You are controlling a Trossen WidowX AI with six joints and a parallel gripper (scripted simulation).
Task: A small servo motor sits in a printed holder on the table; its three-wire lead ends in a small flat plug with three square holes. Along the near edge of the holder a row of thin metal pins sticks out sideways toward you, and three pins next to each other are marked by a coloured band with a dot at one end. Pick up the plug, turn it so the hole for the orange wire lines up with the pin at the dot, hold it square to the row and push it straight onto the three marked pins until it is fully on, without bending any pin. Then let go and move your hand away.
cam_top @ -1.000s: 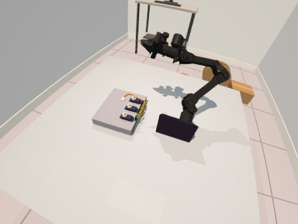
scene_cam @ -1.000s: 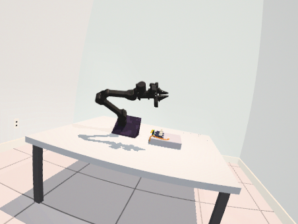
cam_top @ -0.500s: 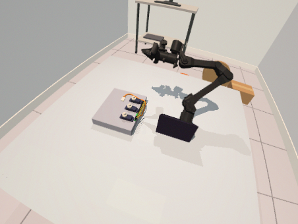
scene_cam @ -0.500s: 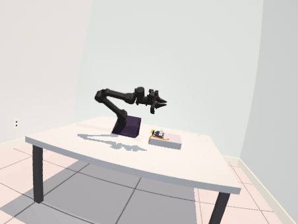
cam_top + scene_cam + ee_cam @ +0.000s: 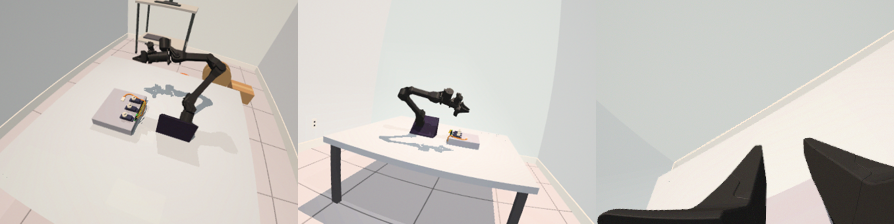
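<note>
Right now the green band is 120 mm behind my gripper tip, 230 mm to the left of it and 210 mm below it. From my gripper tip the other things lie so: grey printed holder (40 mm ahead, 180 mm to the left, 260 mm below).
</note>
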